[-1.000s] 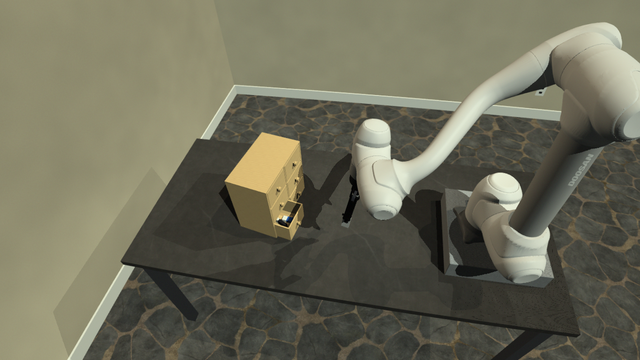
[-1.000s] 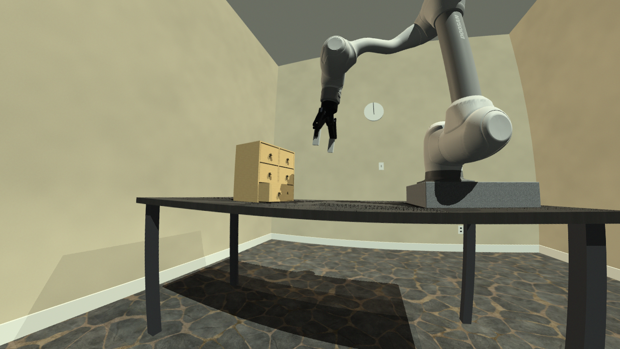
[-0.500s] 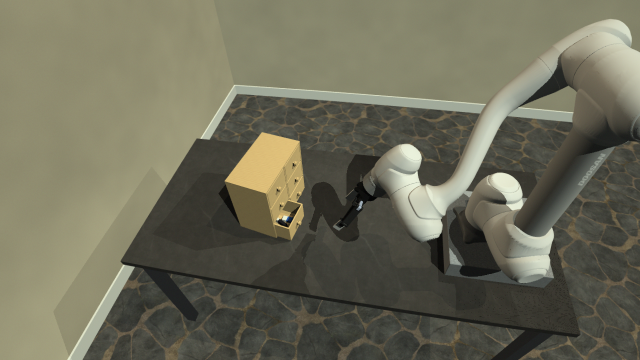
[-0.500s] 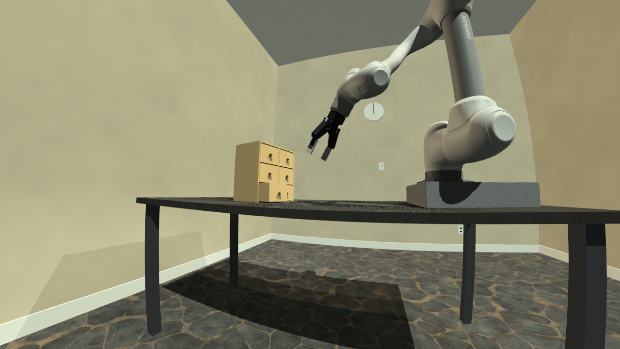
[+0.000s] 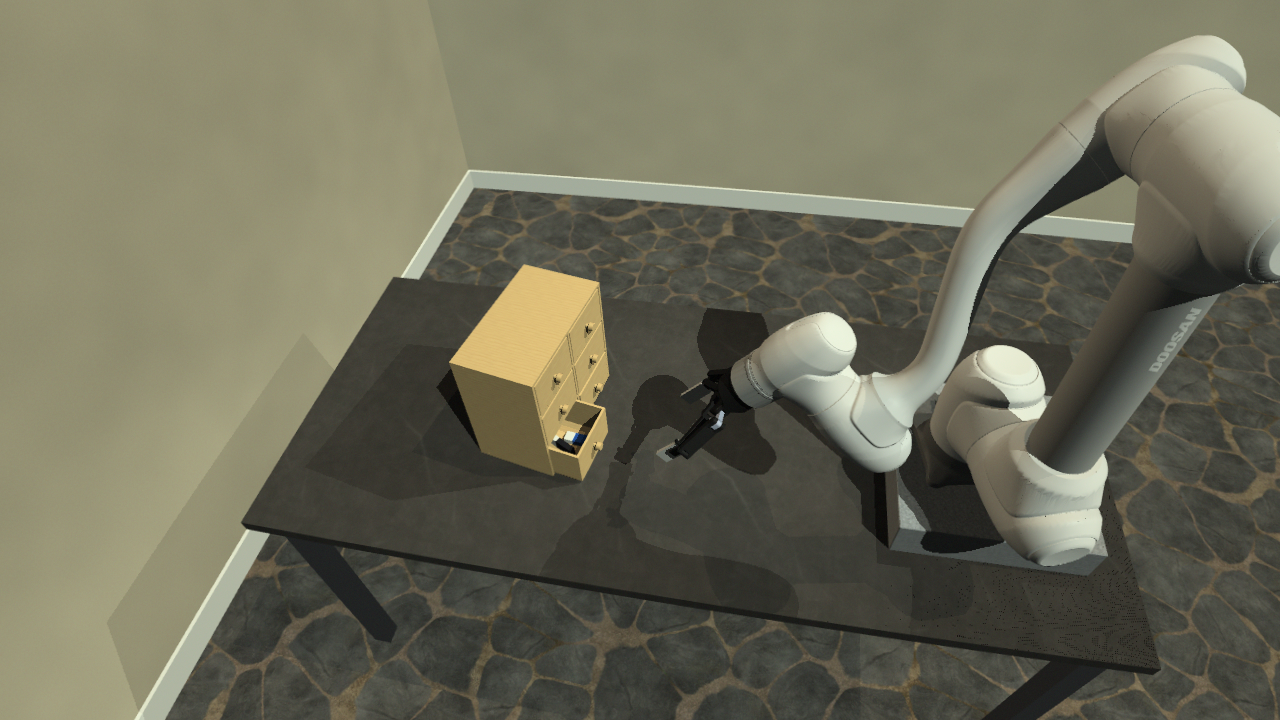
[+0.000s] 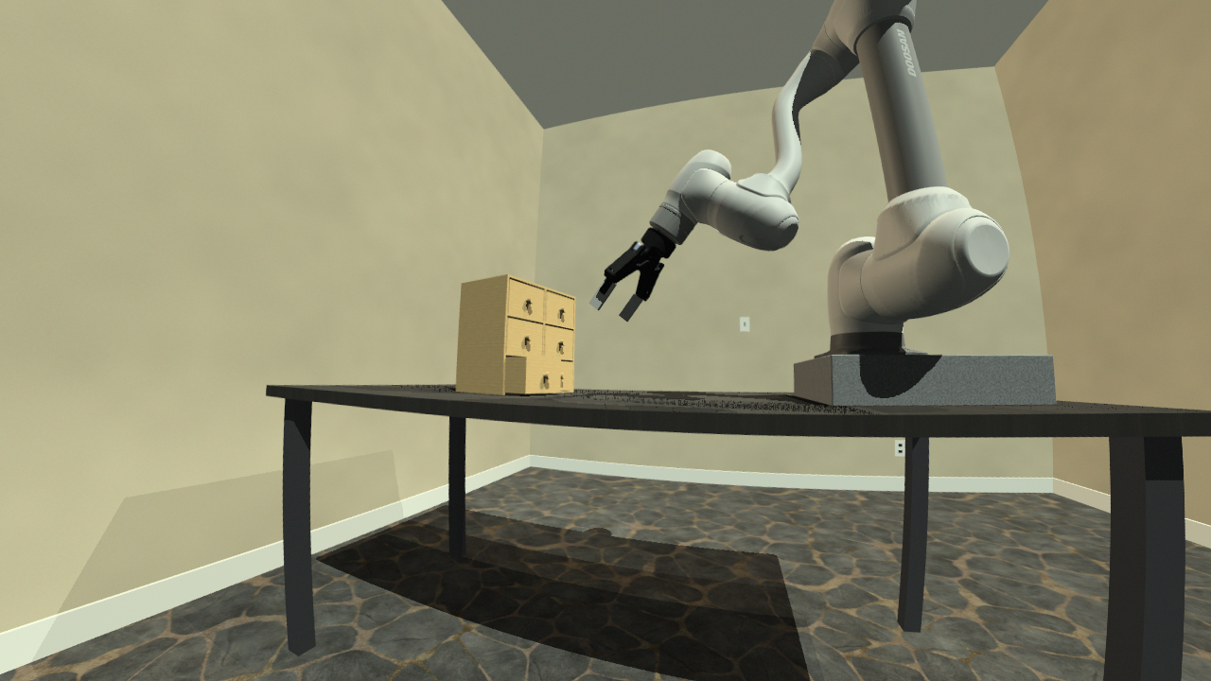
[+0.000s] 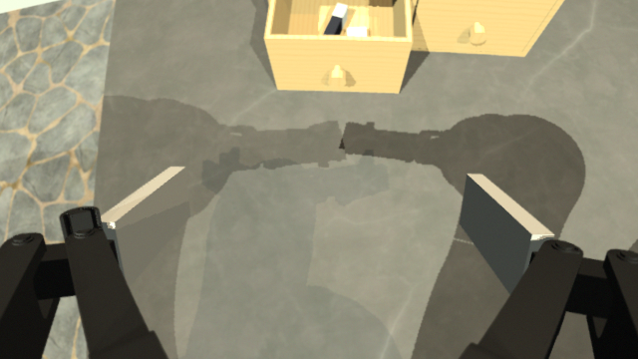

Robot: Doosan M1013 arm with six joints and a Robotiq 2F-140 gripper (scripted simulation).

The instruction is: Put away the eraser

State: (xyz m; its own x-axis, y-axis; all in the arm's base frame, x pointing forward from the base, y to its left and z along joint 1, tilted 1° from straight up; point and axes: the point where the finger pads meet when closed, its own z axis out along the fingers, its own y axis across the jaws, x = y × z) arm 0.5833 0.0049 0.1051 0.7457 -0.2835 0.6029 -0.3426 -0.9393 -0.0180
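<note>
Now: the blue eraser 22 cm ahead of my hand, 11 cm to the right of it and 19 cm below it.
</note>
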